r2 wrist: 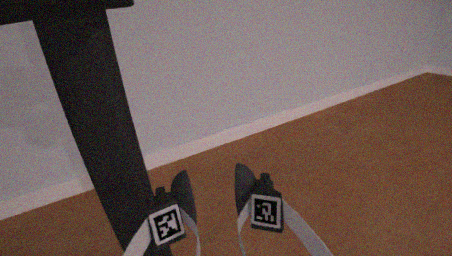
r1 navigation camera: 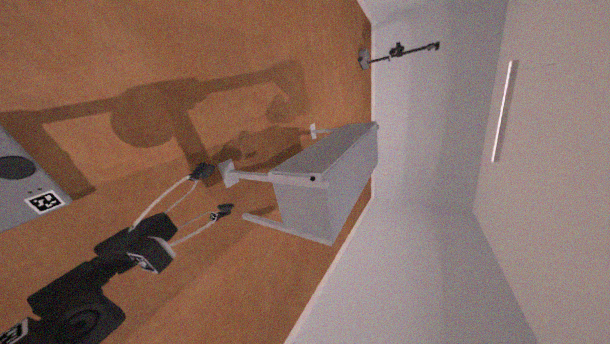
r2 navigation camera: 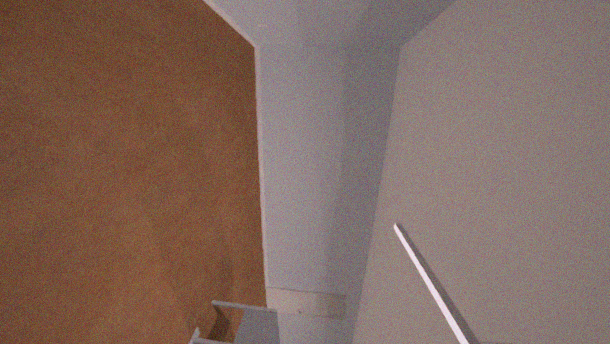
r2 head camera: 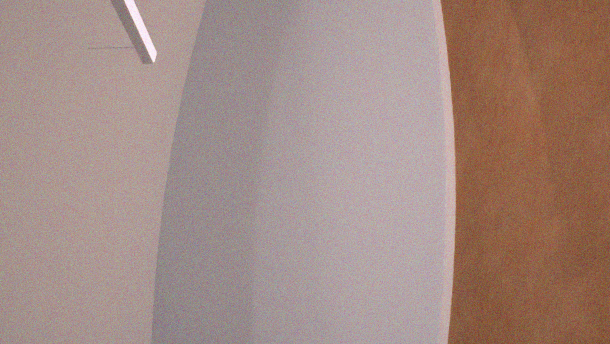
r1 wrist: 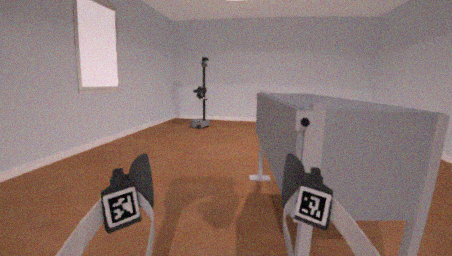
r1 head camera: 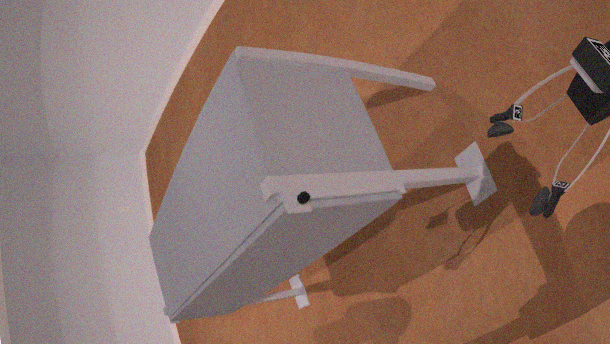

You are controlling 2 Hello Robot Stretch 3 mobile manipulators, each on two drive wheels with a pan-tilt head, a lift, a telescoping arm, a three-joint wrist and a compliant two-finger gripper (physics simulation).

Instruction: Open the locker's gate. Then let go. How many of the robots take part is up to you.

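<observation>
The grey locker (r1 head camera: 200, 200) (r1 navigation camera: 345, 195) (r1 wrist: 375, 155) (r2 navigation camera: 257, 327) stands on pale legs beside a wall. A darker side panel (r1 head camera: 300, 240) (r1 navigation camera: 305, 157) (r1 wrist: 272, 125), which looks like its gate, lies nearly flush with the body. A small black knob (r1 head camera: 303, 197) (r1 navigation camera: 312, 178) (r1 wrist: 305, 121) sits at the panel's near upper corner. The r1 gripper (r1 head camera: 521, 165) (r1 navigation camera: 214, 190) (r1 wrist: 219, 180) is open and empty, apart from the locker, near the foot of the near leg in the head view. The r2 gripper (r2 wrist: 212, 187) is open and empty, far from the locker.
The other robot (r1 navigation camera: 398, 50) (r1 wrist: 204, 95) stands far off near the walls. A foot plate (r1 head camera: 476, 172) (r1 navigation camera: 228, 173) of the locker lies close to the r1 fingers. A dark mast (r2 wrist: 95, 110) rises beside the r2 fingers. A window (r1 wrist: 97, 47) is in the left wall.
</observation>
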